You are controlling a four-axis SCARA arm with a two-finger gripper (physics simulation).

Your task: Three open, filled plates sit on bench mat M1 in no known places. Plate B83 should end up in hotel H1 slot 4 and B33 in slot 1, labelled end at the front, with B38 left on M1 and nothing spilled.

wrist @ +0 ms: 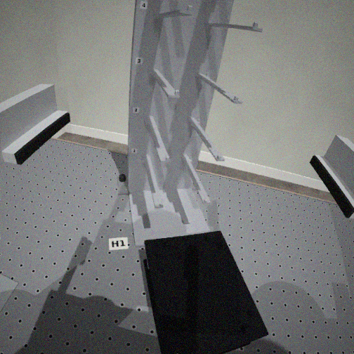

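Hotel H1 (141, 87) stands upright in the middle of the wrist view, with numbers 1 to 4 going up its left side. Pairs of thin arms stick out from it, and no plate shows on them. The lower arms hang over its pale base (157, 232). My gripper (196, 120) is open wide, one finger at the left edge and one at the right edge of the view, with no plate between them. The hotel appears in the gap between the fingers, beyond them. Plates B83, B33 and B38 and mat M1 do not show.
A black, flat-topped rectangular object (202, 295) lies in front of the hotel's base. The H1 label (118, 243) is on the perforated bench (75, 215) to its left. A small dark knob (122, 177) is left of the hotel. A pale wall (280, 90) rises behind.
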